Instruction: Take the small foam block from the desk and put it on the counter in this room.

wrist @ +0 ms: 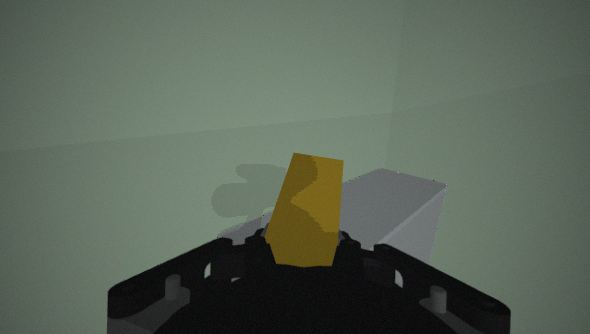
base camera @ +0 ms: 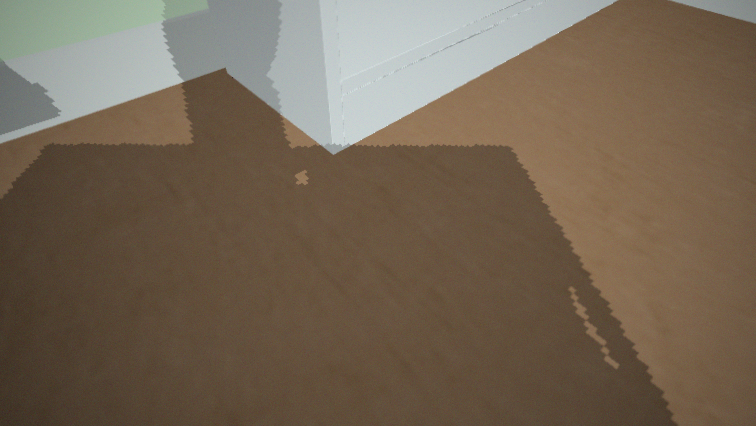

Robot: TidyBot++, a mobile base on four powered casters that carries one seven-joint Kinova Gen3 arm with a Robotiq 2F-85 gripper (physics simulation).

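Frame: origin at the arm's base, x back, y up, z left, level; centimetres.
Seen in the pictures: gripper, fingertip midpoint: (wrist: 301,235).
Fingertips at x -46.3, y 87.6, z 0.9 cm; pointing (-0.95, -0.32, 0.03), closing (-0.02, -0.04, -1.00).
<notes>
Pixels of each thing's middle, then the offset from my fingertips to it. "spot": a spot on its surface instead. Level surfaces: height alone.
- small foam block, body centre: (wrist: 307,217) dy +1.2, dx -0.8, dz -0.5 cm
- white furniture piece, surface spot: (base camera: 449,68) spot: dy -122.9, dx -21.9, dz -12.8 cm
- brown floor, surface height: dy -127.2 cm
The small foam block (wrist: 317,200) is yellow and shows in the middle of the wrist view, sticking out forward from between the fingers. My gripper (wrist: 301,235) is shut on it, with one black finger at each side. Behind and beyond the block stands a pale grey, box-shaped piece of furniture (wrist: 392,200) with a flat top; the block and fingers hide part of it. I cannot tell for certain whether it is the counter. The desk cannot be made out in either view.
In the base view a white furniture piece (base camera: 449,68) stands ahead, its lower corner meeting the brown floor (base camera: 634,158) near the upper middle. A green wall (base camera: 79,21) (wrist: 150,75) with a white baseboard (base camera: 116,66) lies behind. The robot's shadow covers much of the floor.
</notes>
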